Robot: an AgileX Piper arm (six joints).
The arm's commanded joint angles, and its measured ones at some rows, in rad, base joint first. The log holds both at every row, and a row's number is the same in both.
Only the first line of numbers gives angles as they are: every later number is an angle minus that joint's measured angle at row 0.
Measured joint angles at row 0: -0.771, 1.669, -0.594, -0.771, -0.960, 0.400
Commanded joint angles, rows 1 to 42: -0.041, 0.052, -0.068, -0.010, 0.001, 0.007; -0.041, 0.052, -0.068, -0.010, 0.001, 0.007; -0.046, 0.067, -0.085, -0.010, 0.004, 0.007; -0.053, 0.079, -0.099, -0.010, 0.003, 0.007; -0.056, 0.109, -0.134, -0.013, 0.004, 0.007; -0.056, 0.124, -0.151, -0.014, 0.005, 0.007; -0.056, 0.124, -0.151, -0.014, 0.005, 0.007; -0.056, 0.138, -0.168, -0.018, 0.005, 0.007; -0.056, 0.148, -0.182, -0.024, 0.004, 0.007; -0.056, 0.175, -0.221, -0.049, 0.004, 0.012; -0.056, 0.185, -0.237, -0.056, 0.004, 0.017; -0.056, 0.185, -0.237, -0.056, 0.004, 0.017; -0.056, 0.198, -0.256, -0.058, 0.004, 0.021; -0.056, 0.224, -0.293, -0.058, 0.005, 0.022; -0.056, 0.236, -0.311, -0.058, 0.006, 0.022; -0.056, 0.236, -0.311, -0.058, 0.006, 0.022; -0.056, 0.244, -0.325, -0.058, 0.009, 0.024; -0.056, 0.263, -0.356, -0.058, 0.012, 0.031; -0.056, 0.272, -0.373, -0.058, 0.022, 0.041; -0.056, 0.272, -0.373, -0.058, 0.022, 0.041; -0.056, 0.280, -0.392, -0.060, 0.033, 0.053; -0.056, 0.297, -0.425, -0.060, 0.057, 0.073; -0.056, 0.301, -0.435, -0.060, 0.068, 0.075; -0.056, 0.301, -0.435, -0.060, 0.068, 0.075; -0.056, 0.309, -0.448, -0.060, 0.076, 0.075; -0.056, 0.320, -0.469, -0.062, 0.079, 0.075; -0.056, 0.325, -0.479, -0.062, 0.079, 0.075; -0.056, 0.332, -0.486, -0.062, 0.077, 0.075; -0.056, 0.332, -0.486, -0.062, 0.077, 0.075; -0.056, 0.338, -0.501, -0.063, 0.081, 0.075; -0.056, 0.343, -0.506, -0.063, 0.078, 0.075; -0.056, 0.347, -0.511, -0.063, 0.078, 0.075; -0.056, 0.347, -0.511, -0.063, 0.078, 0.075; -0.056, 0.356, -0.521, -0.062, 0.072, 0.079; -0.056, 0.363, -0.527, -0.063, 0.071, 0.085; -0.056, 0.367, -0.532, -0.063, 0.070, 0.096; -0.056, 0.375, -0.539, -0.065, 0.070, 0.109; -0.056, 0.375, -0.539, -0.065, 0.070, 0.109; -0.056, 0.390, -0.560, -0.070, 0.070, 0.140; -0.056, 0.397, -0.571, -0.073, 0.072, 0.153; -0.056, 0.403, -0.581, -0.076, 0.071, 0.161; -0.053, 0.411, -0.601, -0.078, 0.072, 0.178
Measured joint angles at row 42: -0.069, 0.396, -0.557, -0.064, 0.099, 0.149
